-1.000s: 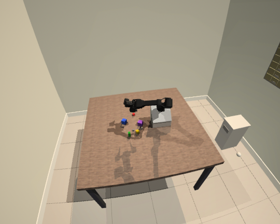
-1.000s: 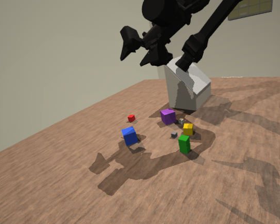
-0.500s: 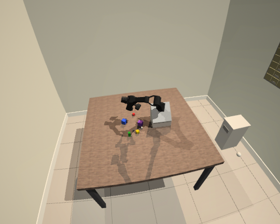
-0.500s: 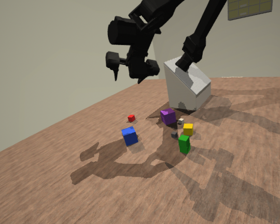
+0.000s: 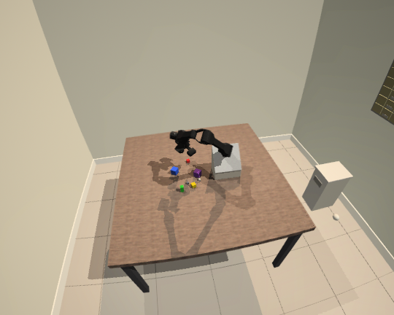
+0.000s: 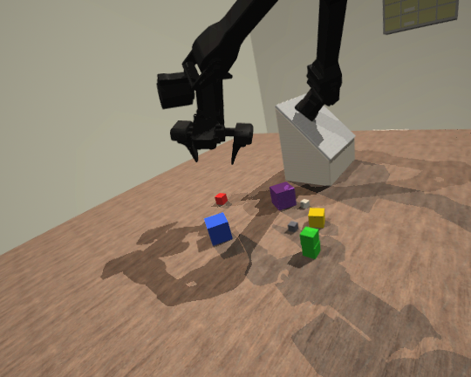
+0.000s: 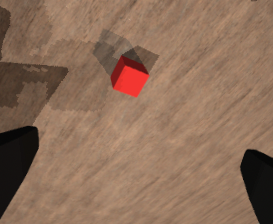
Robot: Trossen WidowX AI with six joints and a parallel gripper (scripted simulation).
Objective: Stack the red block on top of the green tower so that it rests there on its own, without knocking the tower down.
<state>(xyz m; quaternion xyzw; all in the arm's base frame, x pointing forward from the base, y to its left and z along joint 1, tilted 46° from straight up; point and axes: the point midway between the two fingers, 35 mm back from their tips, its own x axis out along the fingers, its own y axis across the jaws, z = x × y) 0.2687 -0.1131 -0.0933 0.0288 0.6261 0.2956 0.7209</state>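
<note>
Right now my gripper tip is 120 mm above the red block, 20 mm to the left of it and 10 mm past it. Also, from my gripper tip: yellow cube (250 mm to the left, 110 mm below, 20 mm ahead); purple cube (150 mm to the left, 100 mm below, 40 mm behind); blue cube (120 mm ahead, 110 mm below, 70 mm to the left).
</note>
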